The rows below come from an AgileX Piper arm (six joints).
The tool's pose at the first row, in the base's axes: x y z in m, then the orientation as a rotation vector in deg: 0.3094, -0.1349, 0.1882, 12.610, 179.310, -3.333
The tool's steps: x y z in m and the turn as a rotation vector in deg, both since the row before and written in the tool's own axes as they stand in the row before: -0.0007, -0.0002, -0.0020, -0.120, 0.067, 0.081; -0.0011, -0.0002, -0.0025, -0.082, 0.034, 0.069; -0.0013, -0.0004, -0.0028, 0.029, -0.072, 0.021; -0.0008, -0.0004, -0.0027, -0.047, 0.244, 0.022; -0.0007, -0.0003, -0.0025, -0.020, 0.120, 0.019; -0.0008, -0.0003, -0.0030, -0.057, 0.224, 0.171; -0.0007, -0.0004, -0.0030, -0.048, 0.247, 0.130; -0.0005, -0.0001, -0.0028, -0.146, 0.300, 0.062; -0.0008, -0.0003, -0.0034, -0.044, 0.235, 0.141
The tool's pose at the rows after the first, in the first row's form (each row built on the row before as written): 0.3101, -0.1351, 0.1902, 12.742, 179.361, -3.139; 0.3112, -0.1354, 0.1927, 12.853, 179.382, -3.007; 0.3124, -0.1359, 0.1955, 12.879, 179.309, -3.059; 0.3131, -0.1363, 0.1982, -12.932, -179.474, 2.961; 0.3138, -0.1366, 0.2007, -12.956, -179.355, 2.914; 0.3146, -0.1369, 0.2037, -13.214, -179.121, 2.796; 0.3153, -0.1373, 0.2067, -13.406, -178.867, 2.690; 0.3158, -0.1374, 0.2095, -13.490, -178.576, 2.424; 0.3166, -0.1377, 0.2129, -13.698, -178.332, 2.327
